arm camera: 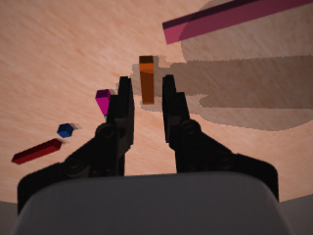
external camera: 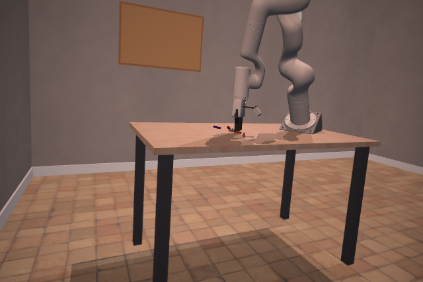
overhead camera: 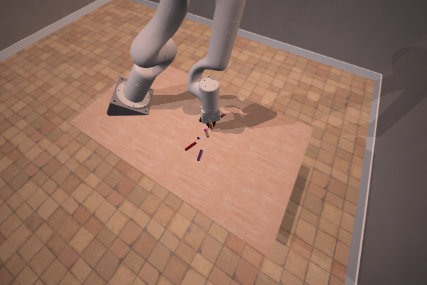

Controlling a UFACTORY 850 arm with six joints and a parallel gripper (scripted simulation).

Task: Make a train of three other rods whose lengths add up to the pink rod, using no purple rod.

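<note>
The orange rod lies 3 cm below my hand. From my hand the other things lie so: pink rod 7 cm to the left, 3 cm below, 1 cm behind; then magenta rod 4 cm to the right, 3 cm below, 1 cm behind; then grey rod 6 cm to the right, 3 cm below, 2 cm ahead.
</note>
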